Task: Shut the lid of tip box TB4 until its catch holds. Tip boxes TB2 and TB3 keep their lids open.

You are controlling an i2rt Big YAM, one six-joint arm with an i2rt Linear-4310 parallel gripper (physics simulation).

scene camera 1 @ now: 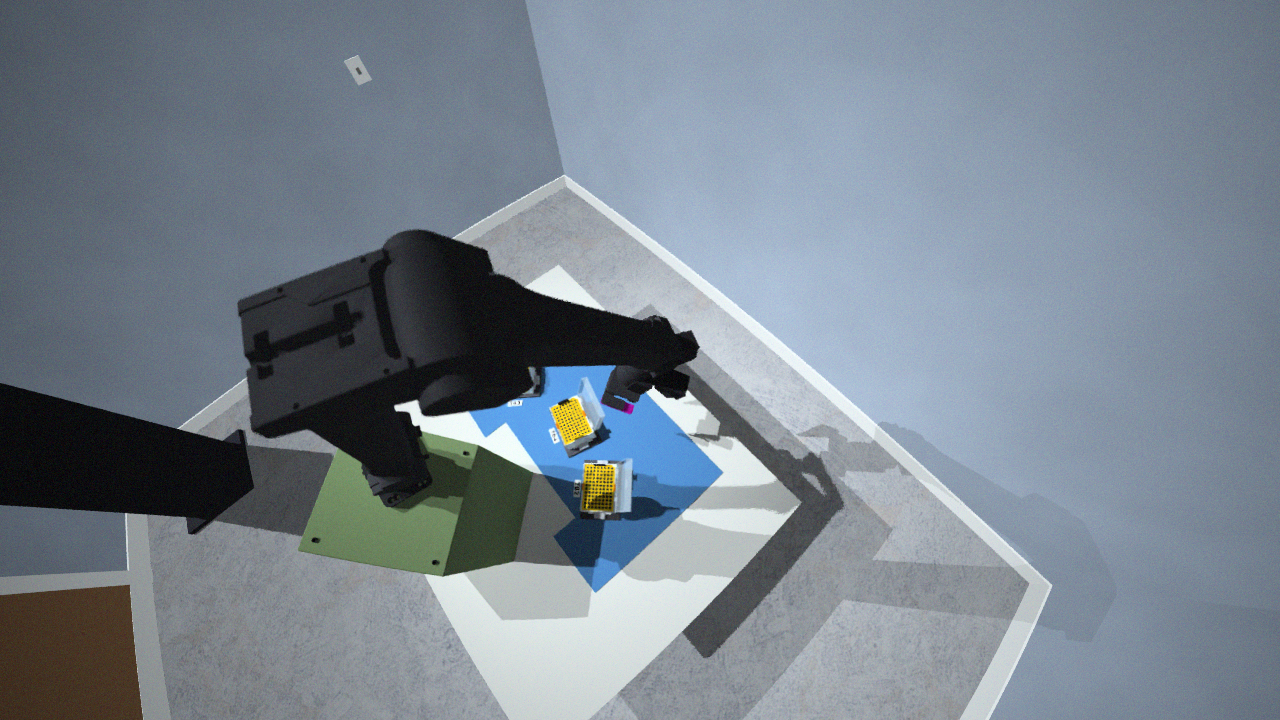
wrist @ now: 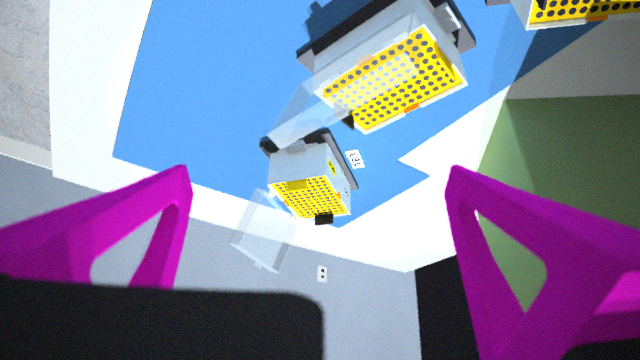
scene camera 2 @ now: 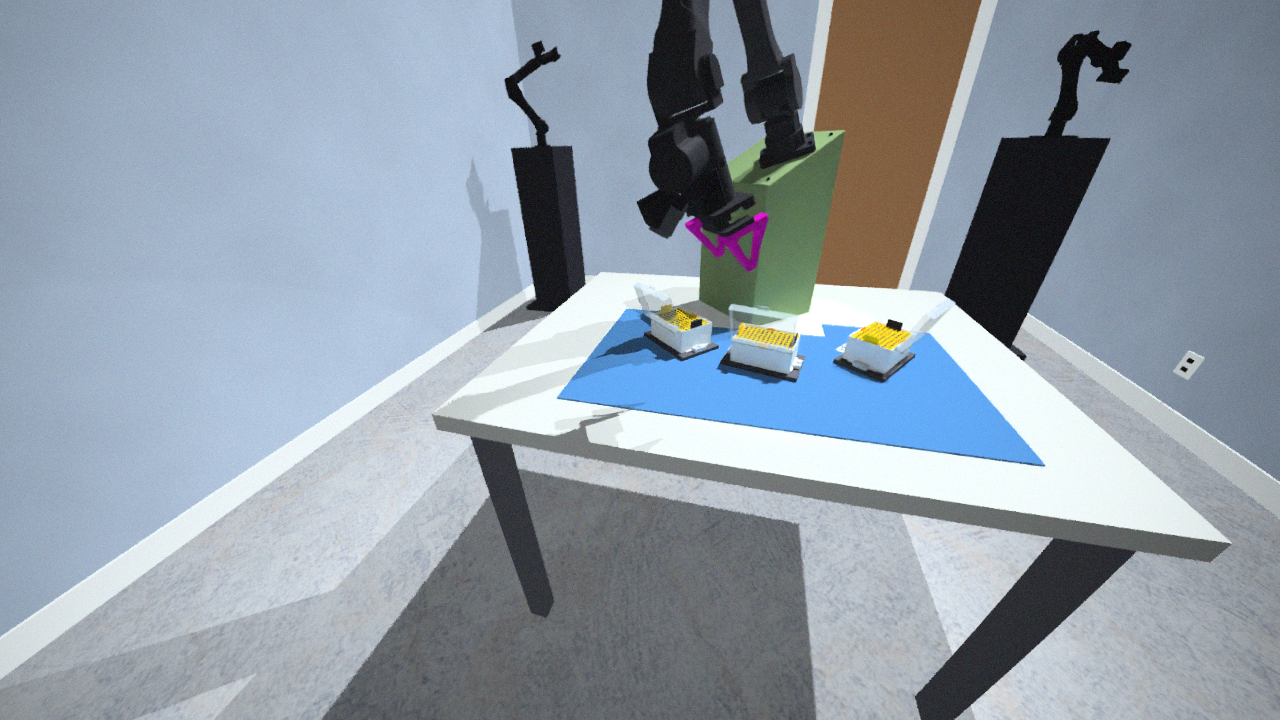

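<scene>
Three white tip boxes with yellow tip racks stand with clear lids open. The middle box has its lid raised; its label is too small to read surely. Box TB3 is mostly hidden by the arm in scene camera 1; its open lid leans outward. The third box also has its lid open; its label is unclear. My gripper is open and empty, high above the boxes near the middle one's lid side.
The boxes stand in dark holders on a blue mat on the white table. The arm's green pedestal stands at the table's back. Two black stands with arms stand beyond the table.
</scene>
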